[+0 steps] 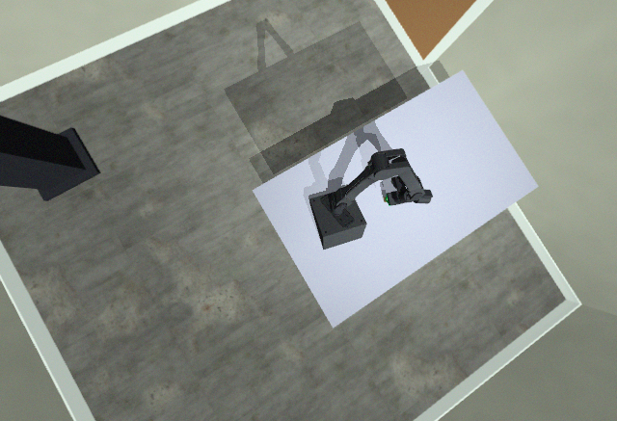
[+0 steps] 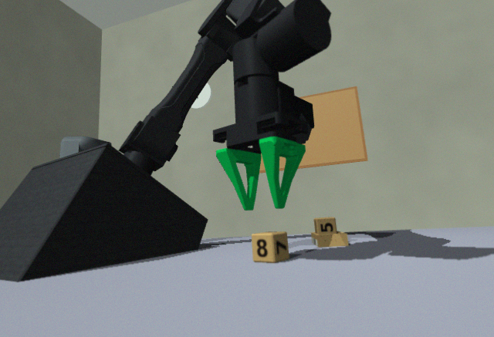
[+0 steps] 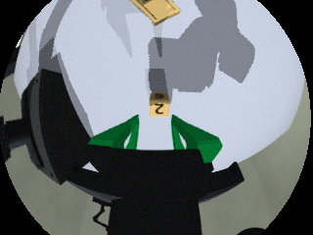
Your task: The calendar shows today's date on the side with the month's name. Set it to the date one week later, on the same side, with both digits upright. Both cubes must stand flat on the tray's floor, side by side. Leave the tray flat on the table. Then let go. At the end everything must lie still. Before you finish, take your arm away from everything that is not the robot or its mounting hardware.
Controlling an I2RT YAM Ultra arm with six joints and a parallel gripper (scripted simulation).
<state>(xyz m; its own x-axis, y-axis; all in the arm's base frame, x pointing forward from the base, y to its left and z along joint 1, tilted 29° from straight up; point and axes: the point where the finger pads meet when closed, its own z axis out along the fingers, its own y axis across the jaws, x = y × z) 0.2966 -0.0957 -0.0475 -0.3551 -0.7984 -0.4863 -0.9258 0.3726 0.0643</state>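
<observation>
My hand is 50 mm above the wooden cube. Also, from my hand: wooden tray: 160 mm to the left, 60 mm below, 50 mm ahead.
</observation>
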